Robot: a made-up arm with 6 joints. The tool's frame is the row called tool. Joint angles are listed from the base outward. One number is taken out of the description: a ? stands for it. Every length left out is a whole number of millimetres.
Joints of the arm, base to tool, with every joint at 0 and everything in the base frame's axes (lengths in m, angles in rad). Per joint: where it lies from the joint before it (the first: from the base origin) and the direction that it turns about. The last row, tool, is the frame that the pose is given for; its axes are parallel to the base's.
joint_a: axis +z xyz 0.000 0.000 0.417
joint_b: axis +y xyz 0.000 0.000 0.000
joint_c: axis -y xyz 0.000 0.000 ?
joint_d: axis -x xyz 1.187 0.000 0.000
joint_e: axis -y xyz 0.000 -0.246 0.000
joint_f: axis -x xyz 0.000 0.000 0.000
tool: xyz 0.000 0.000 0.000
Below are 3 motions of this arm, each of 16 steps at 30 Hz.
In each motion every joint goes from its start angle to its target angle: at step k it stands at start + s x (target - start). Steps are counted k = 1, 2, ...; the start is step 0. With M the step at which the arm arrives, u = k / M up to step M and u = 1 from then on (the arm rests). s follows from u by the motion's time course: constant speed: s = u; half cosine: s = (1 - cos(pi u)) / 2; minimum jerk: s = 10 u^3 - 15 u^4 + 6 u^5.
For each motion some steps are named. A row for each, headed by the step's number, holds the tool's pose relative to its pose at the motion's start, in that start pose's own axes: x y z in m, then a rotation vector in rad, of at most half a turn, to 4 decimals.
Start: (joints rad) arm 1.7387 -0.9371 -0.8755 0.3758 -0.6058 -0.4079
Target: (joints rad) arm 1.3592 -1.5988 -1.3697 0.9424 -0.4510 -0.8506
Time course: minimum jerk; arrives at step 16
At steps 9, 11, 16:
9: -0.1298 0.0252 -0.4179 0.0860 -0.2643 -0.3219
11: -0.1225 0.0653 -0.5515 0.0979 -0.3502 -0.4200
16: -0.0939 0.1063 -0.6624 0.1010 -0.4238 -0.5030

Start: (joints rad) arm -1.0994 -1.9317 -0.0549 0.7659 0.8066 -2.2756
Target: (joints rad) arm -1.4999 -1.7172 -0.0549 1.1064 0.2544 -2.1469
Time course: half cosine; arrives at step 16
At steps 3, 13, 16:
3: 0.0469 -0.0314 -0.0447 -0.0401 0.0099 -0.0768
13: 0.3787 -0.4351 -0.5086 -0.5811 0.0989 -0.7573
16: 0.3979 -0.4843 -0.5549 -0.6492 0.1065 -0.8166

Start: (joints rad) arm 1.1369 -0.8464 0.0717 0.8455 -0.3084 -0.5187
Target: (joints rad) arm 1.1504 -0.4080 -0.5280 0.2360 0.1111 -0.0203
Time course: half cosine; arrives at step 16
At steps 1, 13, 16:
1: 0.0100 0.0045 -0.0105 -0.0014 0.0066 0.0065
13: 0.3451 0.3746 -1.1539 0.0101 0.5794 0.4182
16: 0.3164 0.3961 -1.2520 0.0154 0.6309 0.4324

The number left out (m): 1.353
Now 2 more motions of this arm.
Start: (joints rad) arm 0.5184 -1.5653 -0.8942 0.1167 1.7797 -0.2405
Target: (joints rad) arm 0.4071 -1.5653 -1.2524 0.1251 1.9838 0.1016
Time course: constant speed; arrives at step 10
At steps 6, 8, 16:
6: -0.2268 0.0670 0.0680 -0.2236 0.1034 0.0336
8: -0.2987 0.0889 0.1024 -0.2989 0.1365 0.0478
16: -0.3680 0.1111 0.1422 -0.3744 0.1689 0.0635

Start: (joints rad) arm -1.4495 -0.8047 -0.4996 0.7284 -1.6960 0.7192
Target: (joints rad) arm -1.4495 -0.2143 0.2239 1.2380 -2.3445 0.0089
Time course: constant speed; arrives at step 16
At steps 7, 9, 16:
7: -0.2371 -0.2800 0.1321 0.4091 0.3170 -0.0426
9: -0.2931 -0.3537 0.1820 0.5361 0.4044 -0.0678
16: -0.4436 -0.5820 0.3935 1.0063 0.6977 -0.1966

